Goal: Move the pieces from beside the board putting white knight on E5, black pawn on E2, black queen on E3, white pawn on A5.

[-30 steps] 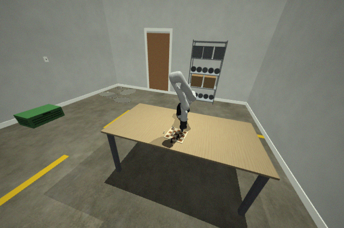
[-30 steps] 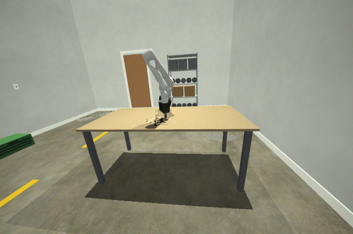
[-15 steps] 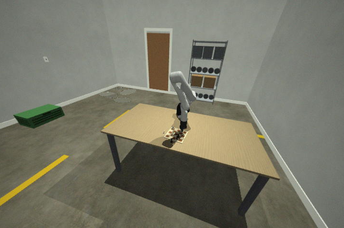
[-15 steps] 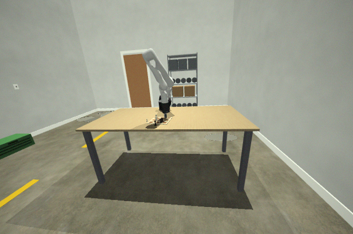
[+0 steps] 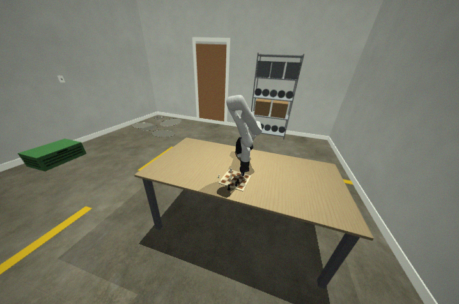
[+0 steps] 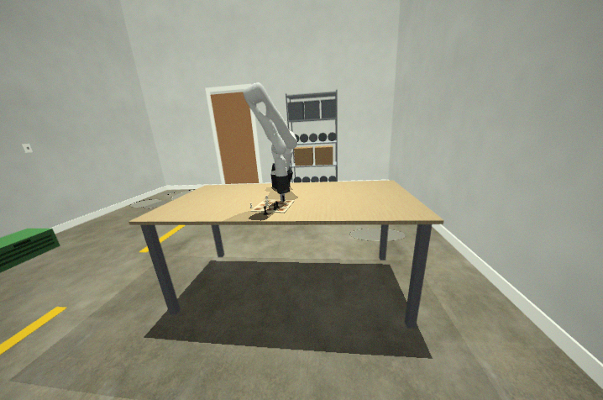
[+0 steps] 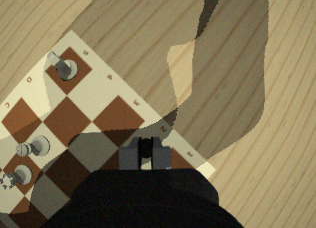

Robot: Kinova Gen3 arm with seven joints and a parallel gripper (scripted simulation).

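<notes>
Now: the black pawn 1 cm below my hand. The rest, counted from my hand: chessboard: 8 cm ahead, 3 cm below, 2 cm to the right; black queen: 22 cm ahead; white pawn: 15 cm to the right, 15 cm ahead, 2 cm below.
</notes>
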